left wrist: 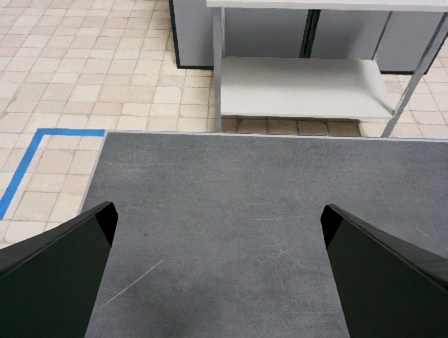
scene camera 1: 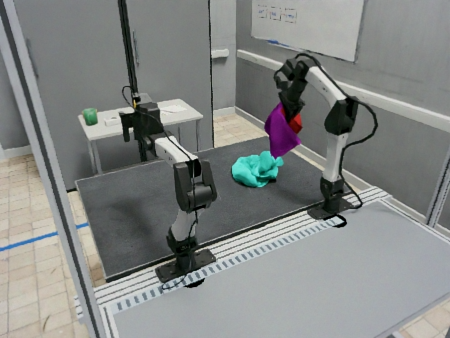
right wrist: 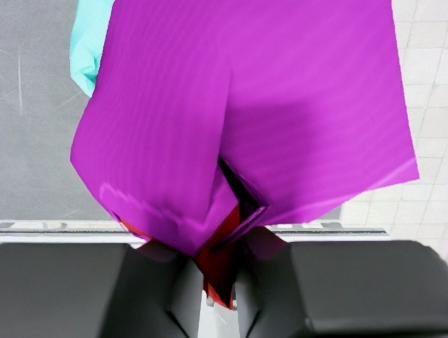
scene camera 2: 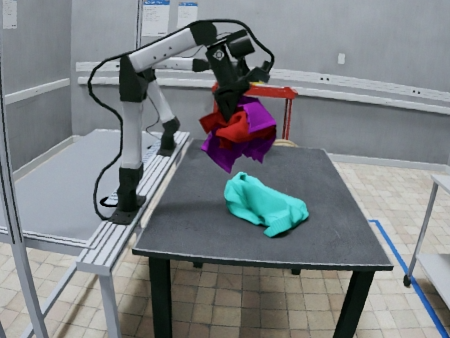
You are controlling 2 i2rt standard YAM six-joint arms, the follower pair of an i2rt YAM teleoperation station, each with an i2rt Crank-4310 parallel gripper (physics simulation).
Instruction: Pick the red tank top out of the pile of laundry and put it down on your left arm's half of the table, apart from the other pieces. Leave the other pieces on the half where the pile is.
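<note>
The red tank top [scene camera 1: 298, 123] [scene camera 2: 235, 130] [right wrist: 218, 260] is crumpled and hangs in the air. A purple piece [scene camera 1: 281, 132] [scene camera 2: 262, 118] [right wrist: 310, 100] hangs with it, spread around it. My right gripper [scene camera 1: 292, 109] [scene camera 2: 228, 116] [right wrist: 219, 199] is shut on both, well above the table [scene camera 1: 145, 215] [scene camera 2: 330, 248] [left wrist: 225, 170]. A turquoise piece [scene camera 1: 255, 170] [scene camera 2: 267, 202] [right wrist: 89, 55] lies bunched on the table below, apart from them. My left gripper [scene camera 1: 128, 128] [left wrist: 219, 208] is open and empty, raised over the far left of the table in scene camera 1.
A white side table [scene camera 1: 100, 131] with a green object [scene camera 1: 90, 116] stands beyond the far edge. A red frame [scene camera 2: 287, 92] stands behind the table in scene camera 2. The rail [scene camera 1: 270, 227] carrying both arms runs along the near edge.
</note>
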